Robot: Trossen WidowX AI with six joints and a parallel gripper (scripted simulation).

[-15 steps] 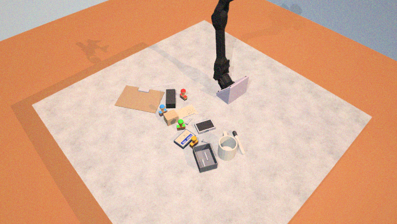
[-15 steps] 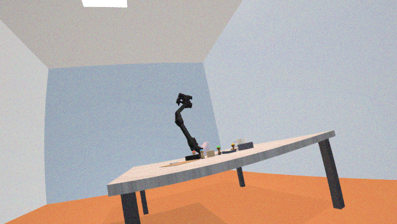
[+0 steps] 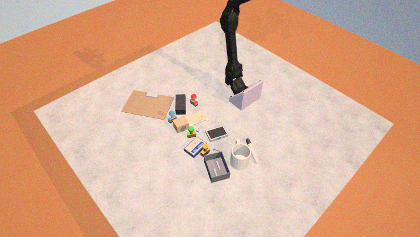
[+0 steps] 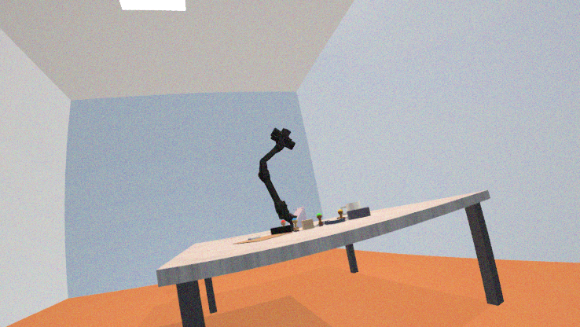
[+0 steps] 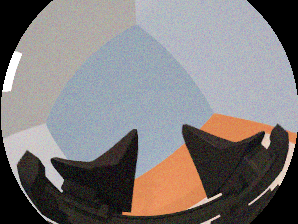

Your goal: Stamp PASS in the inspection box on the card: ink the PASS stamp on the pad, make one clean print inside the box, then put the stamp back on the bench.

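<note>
The green-knobbed stamp is 590 mm ahead of my gripper tip, 30 mm to the right of it and 640 mm below it. From my gripper tip the other things lie so: marker (420 mm ahead, 190 mm to the left, 650 mm below); ink pad (490 mm ahead, 40 mm to the left, 660 mm below); red stamp (460 mm ahead, 190 mm to the right, 640 mm below).
</note>
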